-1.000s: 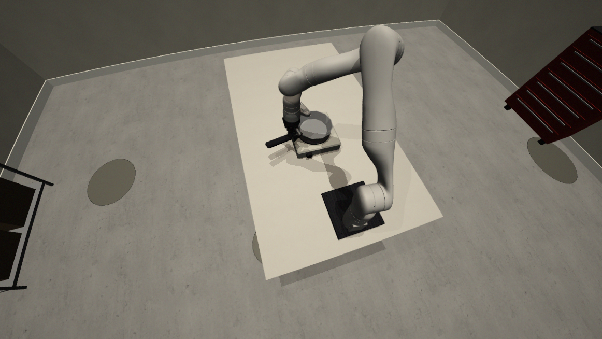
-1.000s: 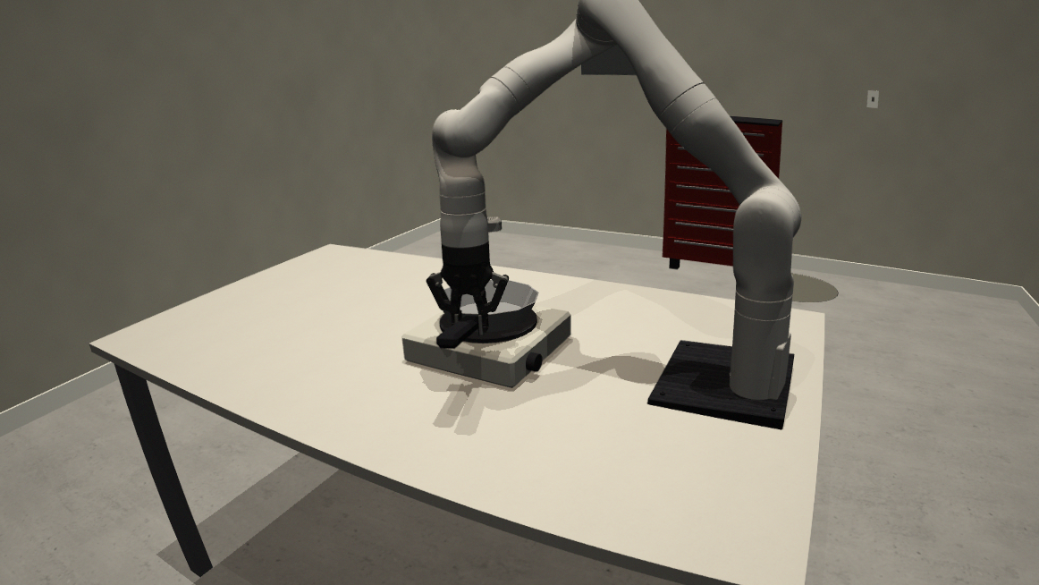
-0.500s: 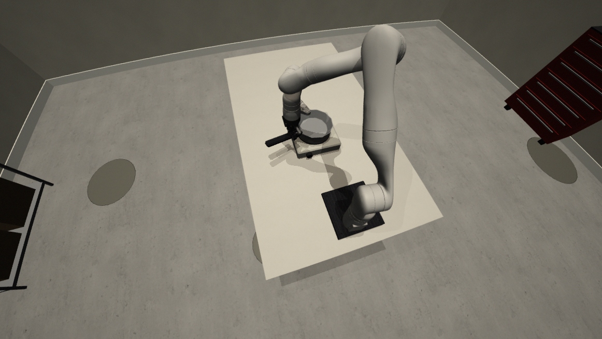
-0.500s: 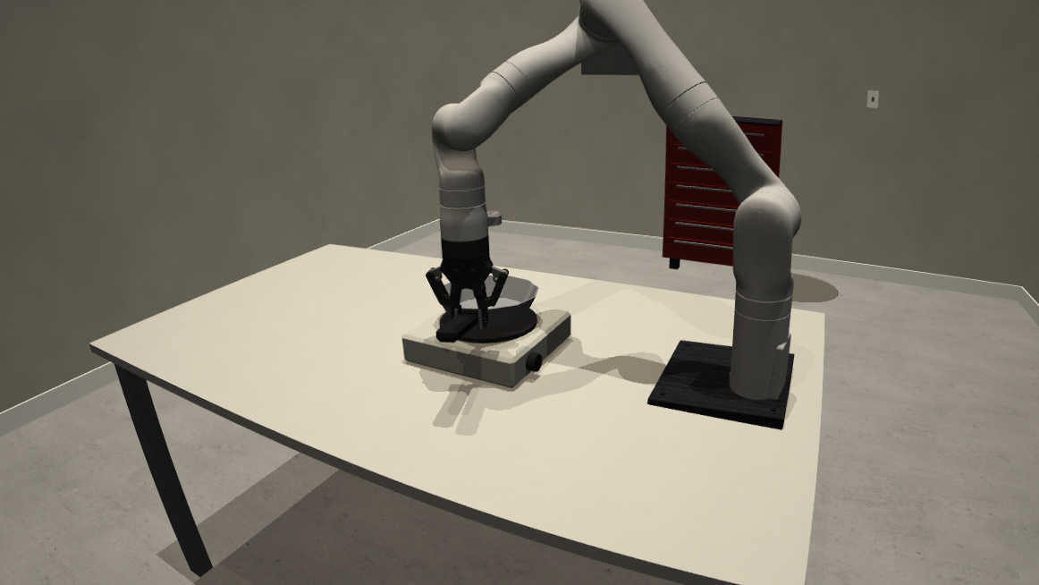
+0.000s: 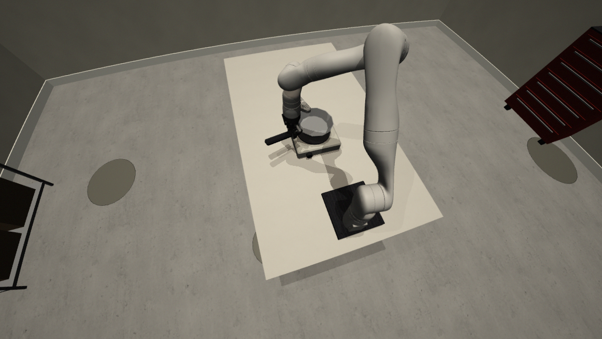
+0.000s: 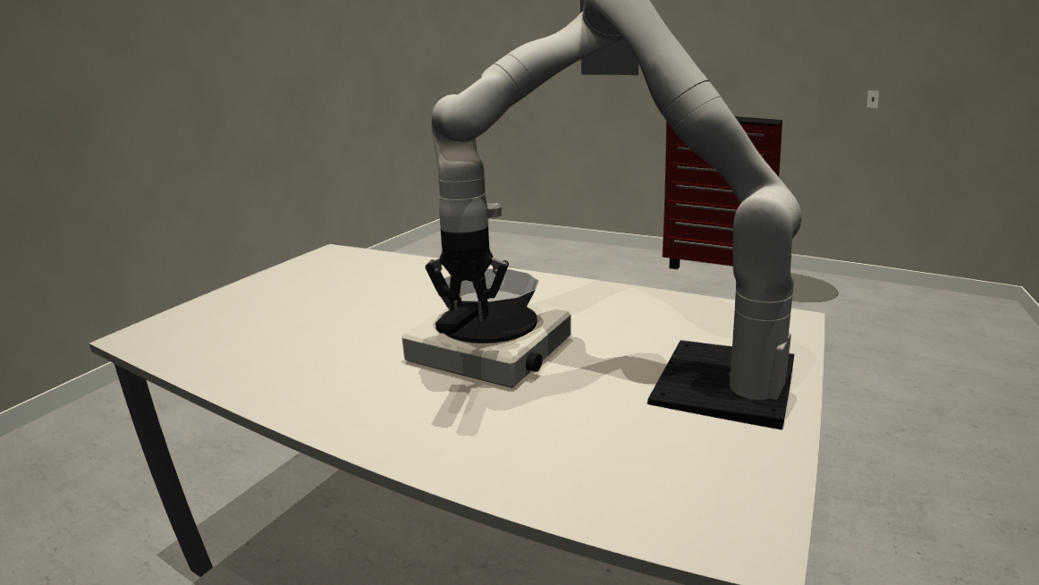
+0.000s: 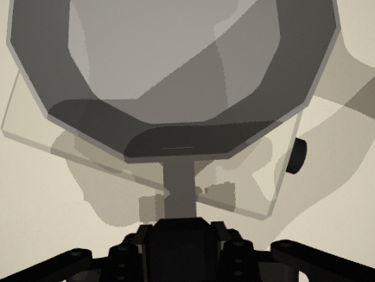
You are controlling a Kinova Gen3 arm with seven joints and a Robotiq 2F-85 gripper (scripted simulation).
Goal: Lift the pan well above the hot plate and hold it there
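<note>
Now: hand 7 cm to the left of the pan, 4 cm short of it and 2 cm above it. Round my hand: hot plate (13 cm to the right, 11 cm below, 5 cm ahead).
</note>
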